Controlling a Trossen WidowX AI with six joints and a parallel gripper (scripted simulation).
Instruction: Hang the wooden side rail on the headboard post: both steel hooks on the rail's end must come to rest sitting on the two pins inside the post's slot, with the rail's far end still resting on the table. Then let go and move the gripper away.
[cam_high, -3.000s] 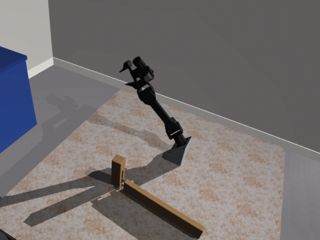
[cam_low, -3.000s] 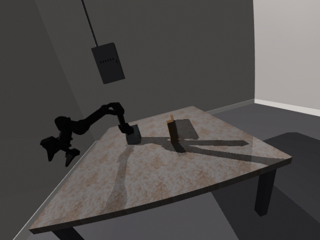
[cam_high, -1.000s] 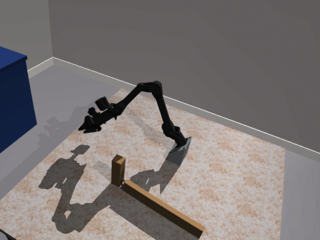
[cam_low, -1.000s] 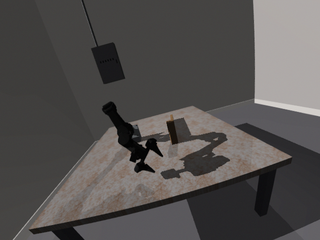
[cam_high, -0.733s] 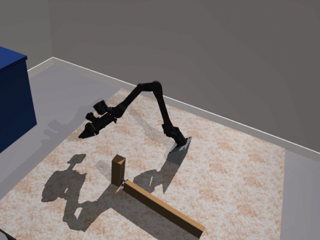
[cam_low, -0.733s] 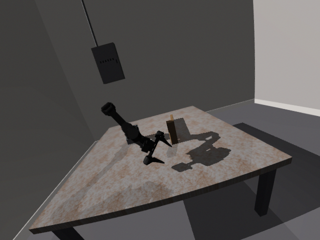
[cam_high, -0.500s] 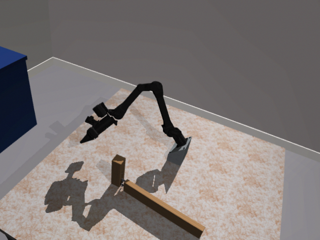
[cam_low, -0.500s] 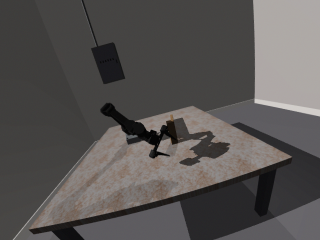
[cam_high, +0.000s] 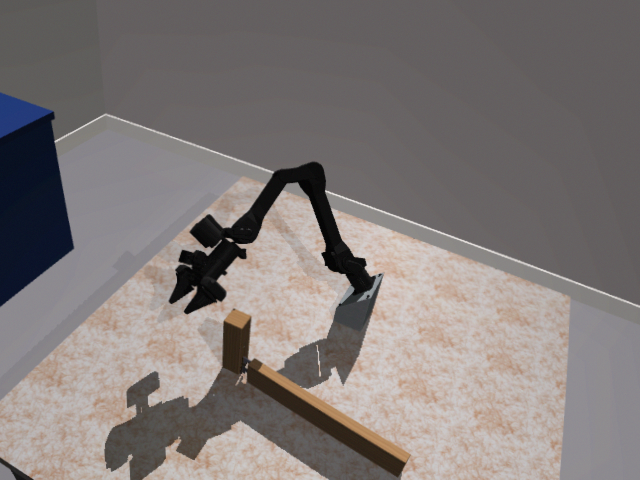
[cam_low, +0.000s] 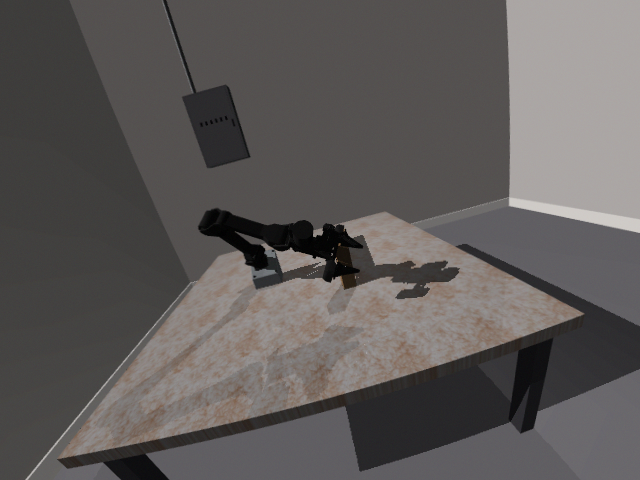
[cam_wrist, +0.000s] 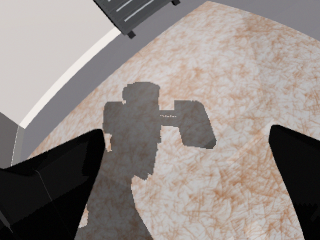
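Right now the headboard post is 15 cm to the left of my gripper tip, 8 cm below it and 2 cm behind it.
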